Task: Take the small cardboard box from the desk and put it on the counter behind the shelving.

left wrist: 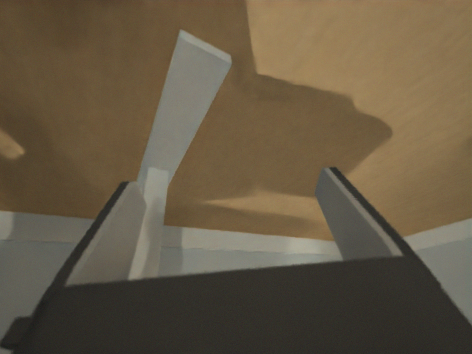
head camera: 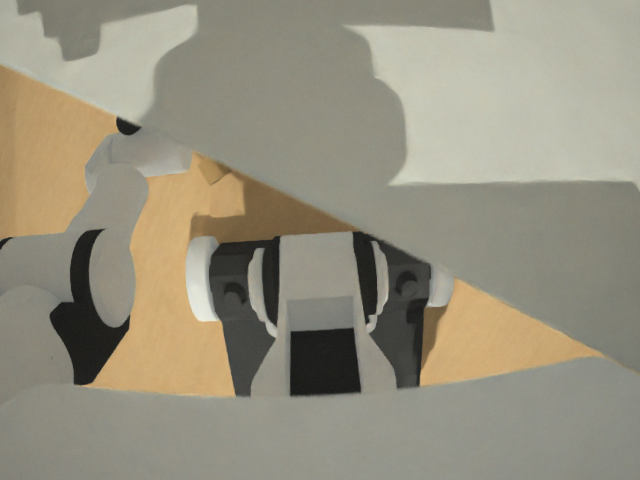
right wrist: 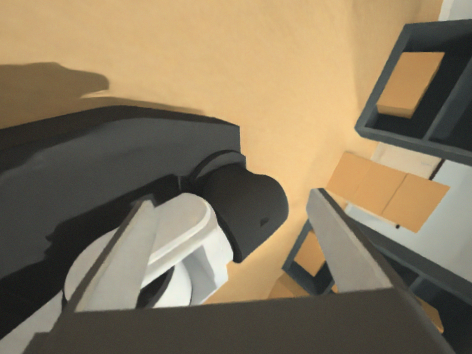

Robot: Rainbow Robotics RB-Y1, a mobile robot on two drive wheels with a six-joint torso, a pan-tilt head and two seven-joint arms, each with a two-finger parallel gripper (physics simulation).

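Places are measured from the robot's base along level axes (x up, y left, z back), in millimetres.
Where they show: left gripper, fingertip midpoint: (left wrist: 231, 186); right gripper, fingertip midpoint: (right wrist: 232, 204).
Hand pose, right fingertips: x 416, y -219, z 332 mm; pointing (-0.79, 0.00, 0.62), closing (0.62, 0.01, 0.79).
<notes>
After its pixels a point has its place.
The pale desk top (head camera: 506, 103) @(x 951, y -58, z -310 mm) fills the upper right of the head view, its edge running diagonally. A small brown box (head camera: 212, 171) @(x 51, y 235, z -245 mm) lies on the floor, partly hidden by that edge; I cannot tell whether it is the task's box. No box shows on the visible part of the desk. My left gripper (left wrist: 231, 186) @(x 278, y 217, z -386 mm) is open and empty; its hand is hidden under the desk top in the head view. My right gripper (right wrist: 232, 204) @(x 416, y -219, z 332 mm) is open and empty, above my base. Dark shelving (right wrist: 390, 137) @(x 305, y 388, z 2193 mm) with cardboard boxes stands at the right. I cannot pick out the counter.
A pale leg's flat foot (left wrist: 187, 95) lies on the floor beyond the left gripper's left finger, with a wall behind it. My black base (right wrist: 115, 145) @(x 170, y -191, z 297 mm) fills the left of the right wrist view. Several joined cardboard boxes (right wrist: 378, 182) @(x 394, y 774, z 2065 mm) show between two dark shelving parts.
</notes>
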